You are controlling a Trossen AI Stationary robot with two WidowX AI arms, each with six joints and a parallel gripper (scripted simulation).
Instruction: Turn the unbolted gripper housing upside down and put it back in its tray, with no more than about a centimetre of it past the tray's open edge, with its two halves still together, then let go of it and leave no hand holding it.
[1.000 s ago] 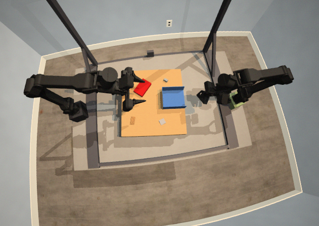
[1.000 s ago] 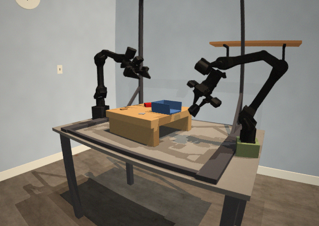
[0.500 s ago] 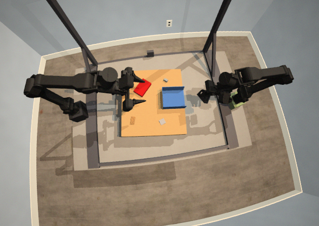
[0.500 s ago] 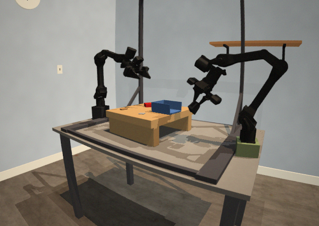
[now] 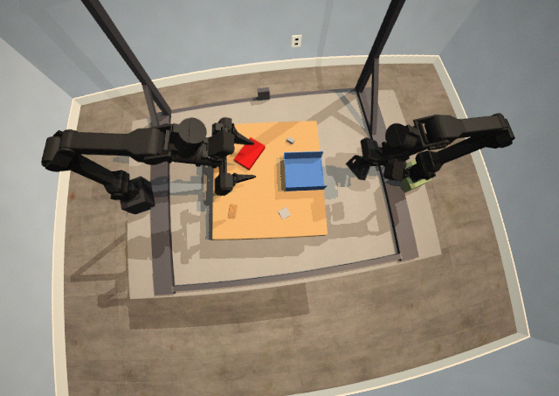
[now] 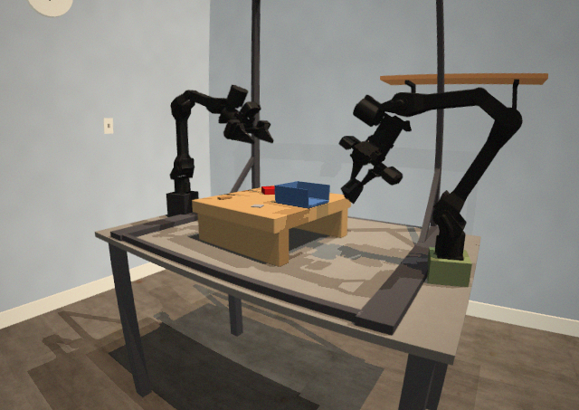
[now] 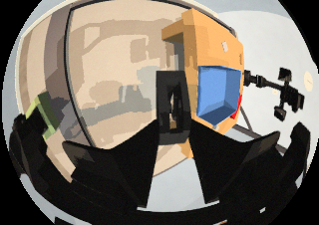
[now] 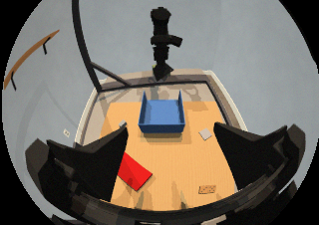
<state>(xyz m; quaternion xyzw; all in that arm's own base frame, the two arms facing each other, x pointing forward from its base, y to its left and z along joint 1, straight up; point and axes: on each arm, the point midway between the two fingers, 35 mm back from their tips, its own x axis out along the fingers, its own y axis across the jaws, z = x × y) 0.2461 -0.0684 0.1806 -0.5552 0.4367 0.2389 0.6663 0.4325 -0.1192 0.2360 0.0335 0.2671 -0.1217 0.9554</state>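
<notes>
My left gripper is now 20 mm to the left of the dark gripper housing and 50 mm above it. From my left hand the other things lie so: orange wooden bench: 10 mm behind, 320 mm to the right, 160 mm below; then blue tray: 10 mm behind, 230 mm to the right, 90 mm below.
</notes>
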